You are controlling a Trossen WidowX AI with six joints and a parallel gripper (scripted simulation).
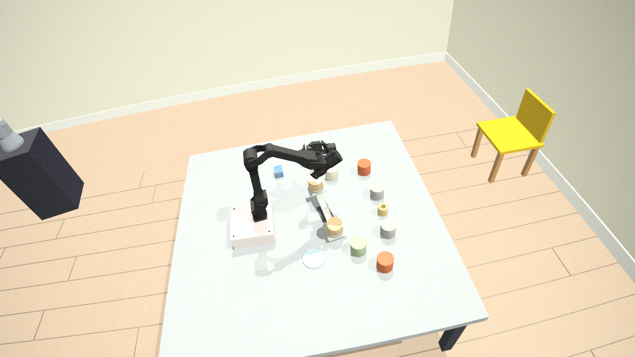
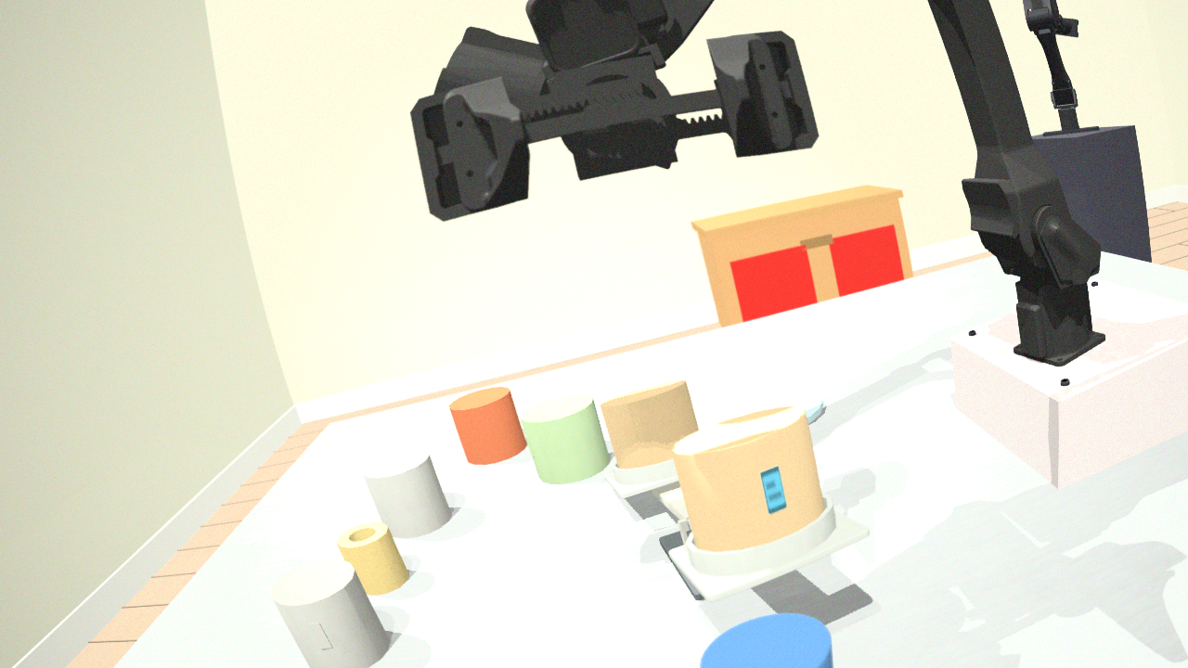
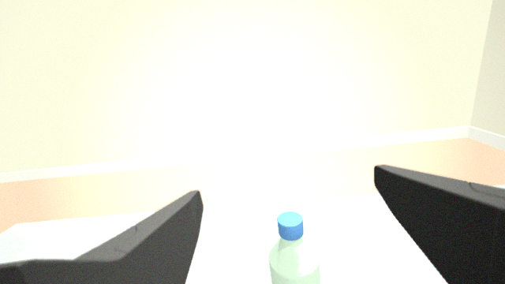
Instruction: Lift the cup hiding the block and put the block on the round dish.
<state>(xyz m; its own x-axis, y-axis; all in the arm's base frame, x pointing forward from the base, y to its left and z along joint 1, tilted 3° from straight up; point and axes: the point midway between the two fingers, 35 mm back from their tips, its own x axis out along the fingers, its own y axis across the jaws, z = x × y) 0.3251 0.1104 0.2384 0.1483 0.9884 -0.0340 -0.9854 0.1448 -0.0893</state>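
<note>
Right now the teal block is 3 cm behind my gripper tip, 33 cm to the right of it and 25 cm below it. Also, from my gripper tip: balance (3 cm behind, 20 cm to the right, 26 cm below); then tan cup (3 cm behind, 6 cm to the right, 18 cm below); then bottle (3 cm ahead, 14 cm to the left, 18 cm below).
</note>
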